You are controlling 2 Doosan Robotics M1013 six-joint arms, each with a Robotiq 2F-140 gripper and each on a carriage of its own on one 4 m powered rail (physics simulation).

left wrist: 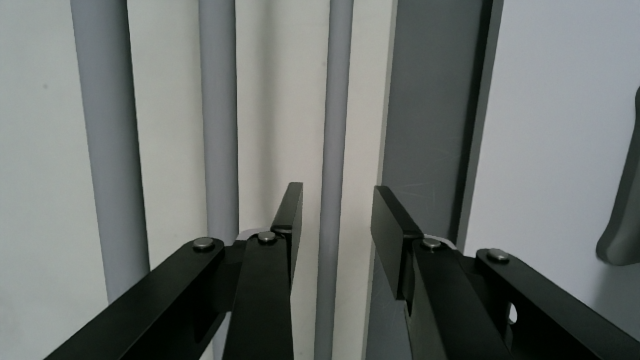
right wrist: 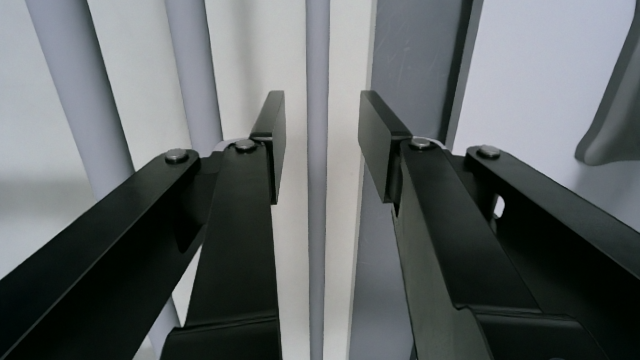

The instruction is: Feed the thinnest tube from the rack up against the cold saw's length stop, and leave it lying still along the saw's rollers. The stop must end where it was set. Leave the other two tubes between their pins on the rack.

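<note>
The thinnest tube point(left wrist: 335, 150) point(right wrist: 317, 150) runs lengthwise through both wrist views, near the edge of a pale surface. My left gripper point(left wrist: 337, 206) is open, its fingertips on either side of the thinnest tube, with gaps to both. My right gripper point(right wrist: 322, 115) is open in the same way, the tube between its fingertips and touching neither. The middle tube point(left wrist: 220, 125) point(right wrist: 192, 65) and the thickest tube point(left wrist: 112, 150) point(right wrist: 75, 85) lie to the left in each view. The rack's pins, the saw's rollers and the length stop do not show.
A dark grey strip point(left wrist: 435, 100) point(right wrist: 415, 65) runs beside the pale surface point(left wrist: 295, 100) point(right wrist: 280, 60). Right of it is a light grey panel point(left wrist: 550, 125) point(right wrist: 540, 75) with a dark rounded part point(left wrist: 622, 220) point(right wrist: 605, 135) at the right edge of each view.
</note>
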